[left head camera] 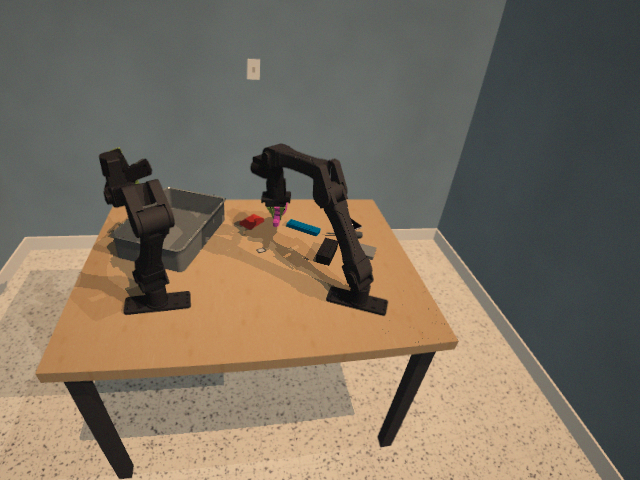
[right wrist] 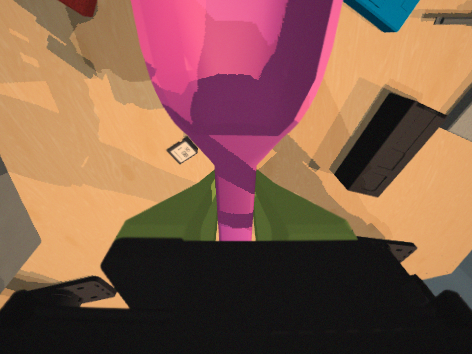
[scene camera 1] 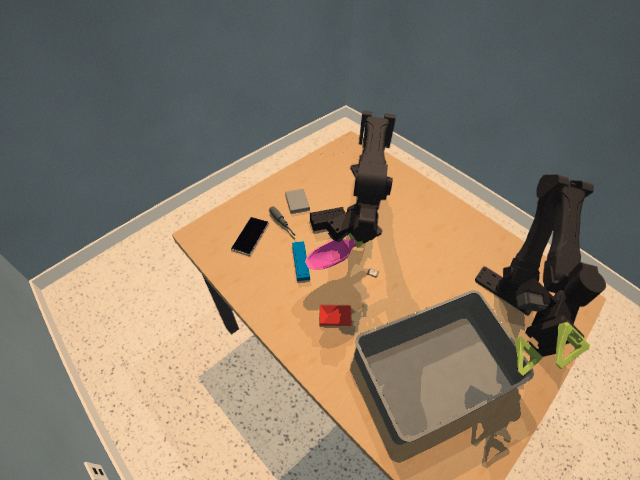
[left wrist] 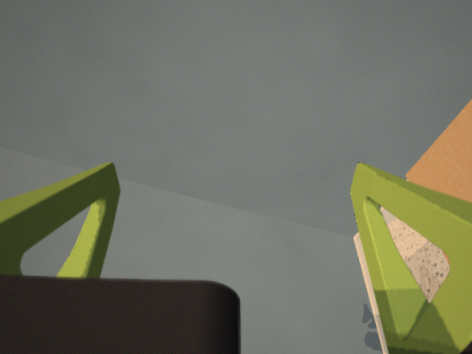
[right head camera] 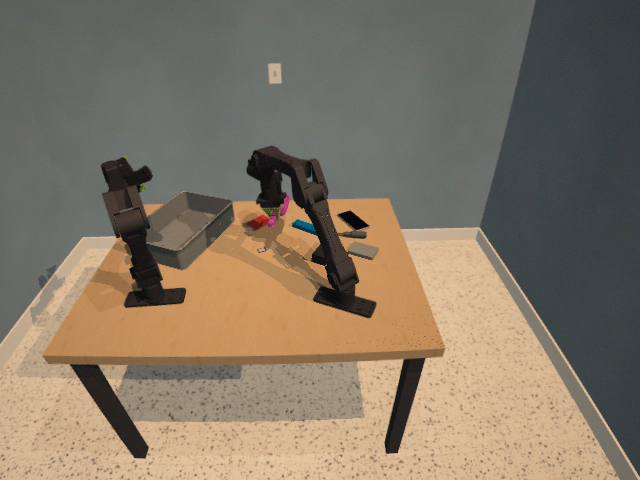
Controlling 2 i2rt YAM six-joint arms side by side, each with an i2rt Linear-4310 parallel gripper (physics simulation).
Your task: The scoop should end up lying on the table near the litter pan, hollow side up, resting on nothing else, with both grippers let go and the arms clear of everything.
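Where they show: left gripper, fingertip midpoint: [left head camera: 122,161] [scene camera 1: 538,370] [left wrist: 235,176] [right head camera: 132,168]; right gripper, fingertip midpoint: [left head camera: 277,219] [right wrist: 235,177] [scene camera 1: 356,243] [right head camera: 275,219]; left arm's base, origin of the base link: [left head camera: 158,303] [right wrist: 67,293] [scene camera 1: 505,290] [right head camera: 155,298]; right arm's base, origin of the base link: [left head camera: 357,301] [right head camera: 344,302].
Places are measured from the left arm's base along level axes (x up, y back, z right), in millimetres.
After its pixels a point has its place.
A pink scoop [left head camera: 276,217] {y -226, x 147, z 415 mm} [right head camera: 284,205] {y -358, x 120, z 465 mm} [scene camera 1: 329,254] {y -334, x 114, z 460 mm} [right wrist: 240,105] {y -297, x 115, z 440 mm} hangs in the air above the table, hollow side up. My right gripper [scene camera 1: 356,240] {y -255, x 119, z 425 mm} [right wrist: 235,177] {y -255, x 119, z 425 mm} is shut on its handle; its shadow falls on the table apart from it. The grey litter pan [left head camera: 180,258] {y -146, x 59, z 74 mm} [right head camera: 179,258] {y -145, x 54, z 69 mm} [scene camera 1: 382,413] {y -562, x 25, z 88 mm} stands at the left in both head views and at the lower right in scene camera 1. My left gripper [scene camera 1: 549,356] [left wrist: 235,176] {y -391, x 311, z -101 mm} is open and empty, above the pan's outer edge.
A red block [left head camera: 251,222] {y -407, x 15, z 350 mm} [scene camera 1: 334,315] {y -430, x 15, z 354 mm} and a small card [left head camera: 261,250] {y -228, x 2, z 364 mm} [scene camera 1: 372,272] {y -231, x 2, z 365 mm} [right wrist: 182,150] {y -232, x 2, z 363 mm} lie between scoop and pan. A blue block [scene camera 1: 300,261] {y -361, x 21, z 551 mm}, black box [right wrist: 387,145] {y -185, x 38, z 593 mm}, screwdriver [scene camera 1: 280,219] {y -280, x 21, z 722 mm}, phone [scene camera 1: 250,236] {y -394, x 8, z 751 mm} and grey block [scene camera 1: 297,200] {y -171, x 15, z 747 mm} lie on the scoop's other side.
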